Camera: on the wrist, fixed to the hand. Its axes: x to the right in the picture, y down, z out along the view.
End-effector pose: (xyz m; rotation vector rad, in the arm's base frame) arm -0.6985 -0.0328 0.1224 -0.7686 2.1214 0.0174
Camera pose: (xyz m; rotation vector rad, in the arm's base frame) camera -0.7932 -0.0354 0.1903 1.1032 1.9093 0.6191
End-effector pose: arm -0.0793 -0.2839 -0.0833 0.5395 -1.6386 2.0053
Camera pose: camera -0.0922 -0.1797 -0.1338 0.4616 1.2379 -1.8065
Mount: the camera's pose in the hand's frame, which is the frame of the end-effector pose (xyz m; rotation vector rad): -0.0064 0.0309 -0.1122 0.2486 -0.2337 1.5863
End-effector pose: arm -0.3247 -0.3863 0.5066 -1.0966 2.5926 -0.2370
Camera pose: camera -0.3804 -0.3570 0.6047 1.0261 2.3045 -0.0157
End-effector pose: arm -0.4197 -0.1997 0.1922 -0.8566 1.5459 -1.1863
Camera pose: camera -0.5247 -0.1541 0.1704 0.4550 1.2552 -0.0549
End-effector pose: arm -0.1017 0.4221 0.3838 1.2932 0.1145 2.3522
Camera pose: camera -0.2013 0.4075 0.3251 -1.1295 0.5633 -1.6794
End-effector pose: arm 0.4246 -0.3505 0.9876 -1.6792 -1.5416 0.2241
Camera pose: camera 0.5163 -0.4030 1.0369 -2.3073 0.0497 1.3524
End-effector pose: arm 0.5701 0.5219 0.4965 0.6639 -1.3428 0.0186
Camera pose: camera 0.6564 0.6002 0.4959 -0.3608 -1.7947 1.4194
